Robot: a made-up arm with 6 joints. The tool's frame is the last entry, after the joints.
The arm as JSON. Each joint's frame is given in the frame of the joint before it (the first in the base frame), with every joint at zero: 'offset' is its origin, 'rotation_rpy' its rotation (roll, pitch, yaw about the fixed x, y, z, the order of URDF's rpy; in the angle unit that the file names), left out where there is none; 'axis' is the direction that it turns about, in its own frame. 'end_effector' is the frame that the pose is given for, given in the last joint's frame.
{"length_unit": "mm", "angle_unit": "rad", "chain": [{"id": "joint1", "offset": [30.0, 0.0, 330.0], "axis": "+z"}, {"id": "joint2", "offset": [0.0, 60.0, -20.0], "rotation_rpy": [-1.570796, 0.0, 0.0], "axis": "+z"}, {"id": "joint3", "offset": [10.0, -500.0, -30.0], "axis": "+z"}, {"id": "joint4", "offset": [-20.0, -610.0, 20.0], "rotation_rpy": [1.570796, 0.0, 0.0], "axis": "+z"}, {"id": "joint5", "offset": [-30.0, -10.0, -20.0], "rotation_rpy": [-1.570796, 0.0, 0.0], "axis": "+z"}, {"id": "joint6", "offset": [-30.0, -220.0, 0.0], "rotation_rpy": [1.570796, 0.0, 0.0], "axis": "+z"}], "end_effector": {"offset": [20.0, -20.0, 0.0], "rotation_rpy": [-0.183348, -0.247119, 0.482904]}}
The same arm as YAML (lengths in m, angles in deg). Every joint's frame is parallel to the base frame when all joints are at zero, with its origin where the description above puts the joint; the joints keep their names.
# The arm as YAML. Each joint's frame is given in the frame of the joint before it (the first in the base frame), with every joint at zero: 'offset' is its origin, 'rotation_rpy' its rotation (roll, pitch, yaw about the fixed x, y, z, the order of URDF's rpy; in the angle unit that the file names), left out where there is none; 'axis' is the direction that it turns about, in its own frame. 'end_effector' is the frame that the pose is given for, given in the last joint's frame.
length_unit: m
angle_unit: deg
chain:
  - id: joint1
    offset: [0.03, 0.0, 0.33]
    axis: "+z"
  - id: joint2
    offset: [0.0, 0.06, -0.02]
    axis: "+y"
  - id: joint3
    offset: [0.01, -0.03, 0.5]
    axis: "+y"
  - id: joint4
    offset: [-0.02, 0.02, 0.61]
    axis: "+z"
  - id: joint5
    offset: [-0.03, -0.01, -0.02]
    axis: "+y"
  - id: joint6
    offset: [-0.03, 0.0, 0.22]
    axis: "+z"
end_effector:
  offset: [0.02, -0.02, 0.0]
  rotation_rpy: [-10.51, -14.16, 27.67]

